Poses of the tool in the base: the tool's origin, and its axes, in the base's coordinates. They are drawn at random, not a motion.
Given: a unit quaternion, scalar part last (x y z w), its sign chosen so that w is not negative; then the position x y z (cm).
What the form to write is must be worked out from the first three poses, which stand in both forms.
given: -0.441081 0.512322 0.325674 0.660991 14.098 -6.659 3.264
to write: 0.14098 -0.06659 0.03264 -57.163 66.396 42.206
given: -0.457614 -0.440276 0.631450 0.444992 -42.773 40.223 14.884
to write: -0.42773 0.40223 0.14884 -64.975 -62.513 89.658
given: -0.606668 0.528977 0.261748 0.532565 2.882 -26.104 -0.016
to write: 0.02882 -0.26104 -0.00016 -82.889 72.274 35.763
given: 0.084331 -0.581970 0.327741 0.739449 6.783 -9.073 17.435
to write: 0.06783 -0.09073 0.17435 10.601 -73.161 41.201
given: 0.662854 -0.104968 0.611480 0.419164 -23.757 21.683 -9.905
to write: -0.23757 0.21683 -0.09905 95.230 -15.080 87.849
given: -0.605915 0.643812 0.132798 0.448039 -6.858 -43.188 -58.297
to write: -0.06858 -0.43188 -0.58297 -85.914 91.287 18.830
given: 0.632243 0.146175 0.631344 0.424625 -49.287 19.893 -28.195
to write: -0.49287 0.19893 -0.28195 90.605 20.948 90.476
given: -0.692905 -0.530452 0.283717 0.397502 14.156 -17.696 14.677
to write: 0.14156 -0.17696 0.14677 -100.549 -76.975 41.171
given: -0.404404 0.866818 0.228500 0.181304 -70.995 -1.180 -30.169
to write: -0.70995 -0.01180 -0.30169 -65.428 140.242 36.969
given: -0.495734 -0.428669 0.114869 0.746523 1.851 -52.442 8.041
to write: 0.01851 -0.52442 0.08041 -62.153 -53.745 14.402
